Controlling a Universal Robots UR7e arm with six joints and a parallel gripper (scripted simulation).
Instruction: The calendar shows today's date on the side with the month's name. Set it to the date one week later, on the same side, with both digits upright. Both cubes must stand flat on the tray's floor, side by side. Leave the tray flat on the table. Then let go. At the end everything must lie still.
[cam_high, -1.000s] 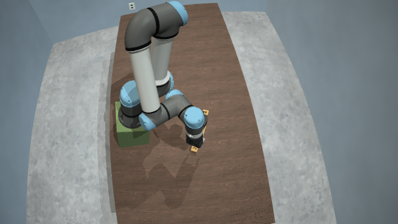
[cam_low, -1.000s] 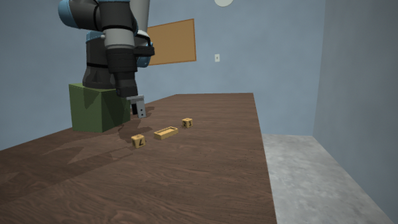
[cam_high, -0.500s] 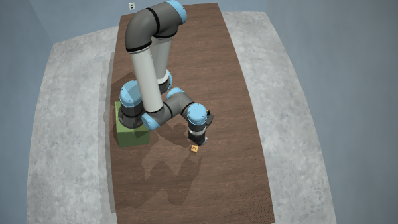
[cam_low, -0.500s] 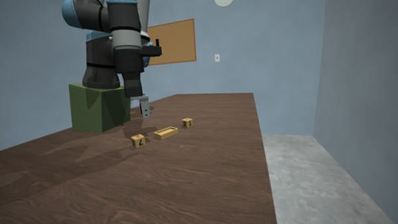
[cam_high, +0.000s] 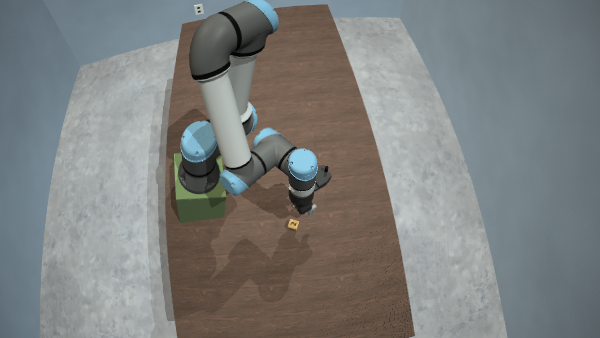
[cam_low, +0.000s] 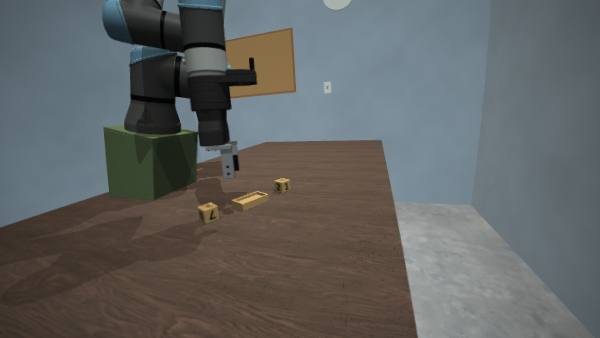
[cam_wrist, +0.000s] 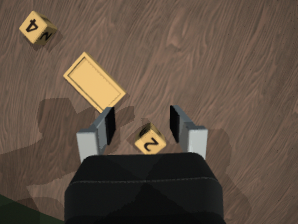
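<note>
My hand is 170 mm to the right of the wooden cube and 100 mm above it. From my hand the other things lie so: wooden calendar tray (100 mm below, 70 mm to the left, 20 mm behind).
</note>
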